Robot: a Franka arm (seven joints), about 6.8 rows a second.
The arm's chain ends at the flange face. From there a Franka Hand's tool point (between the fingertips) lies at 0.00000 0.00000 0.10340 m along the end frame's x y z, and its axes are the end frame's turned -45 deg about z.
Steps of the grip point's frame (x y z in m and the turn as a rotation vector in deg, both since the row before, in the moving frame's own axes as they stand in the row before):
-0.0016 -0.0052 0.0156 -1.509 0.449 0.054
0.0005 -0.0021 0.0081 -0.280 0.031 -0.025
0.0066 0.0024 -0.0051 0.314 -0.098 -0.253
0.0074 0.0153 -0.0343 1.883 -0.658 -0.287
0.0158 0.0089 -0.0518 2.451 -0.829 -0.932
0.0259 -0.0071 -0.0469 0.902 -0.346 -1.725
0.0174 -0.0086 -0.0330 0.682 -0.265 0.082
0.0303 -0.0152 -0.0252 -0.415 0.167 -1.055
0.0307 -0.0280 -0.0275 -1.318 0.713 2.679
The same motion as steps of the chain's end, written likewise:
-0.0073 -0.0039 0.0156 -0.750 1.385 0.054
-0.0015 -0.0022 0.0081 -0.176 0.220 -0.025
0.0069 -0.0027 -0.0051 0.153 -0.291 -0.253
0.0193 0.0071 -0.0342 0.866 -1.797 -0.287
0.0217 -0.0028 -0.0517 1.147 -2.319 -0.932
0.0149 -0.0226 -0.0469 0.393 -0.882 -1.725
0.0074 -0.0179 -0.0330 0.295 -0.670 0.082
0.0099 -0.0325 -0.0252 -0.175 0.412 -1.055
-0.0007 -0.0423 -0.0275 -0.428 1.436 2.679

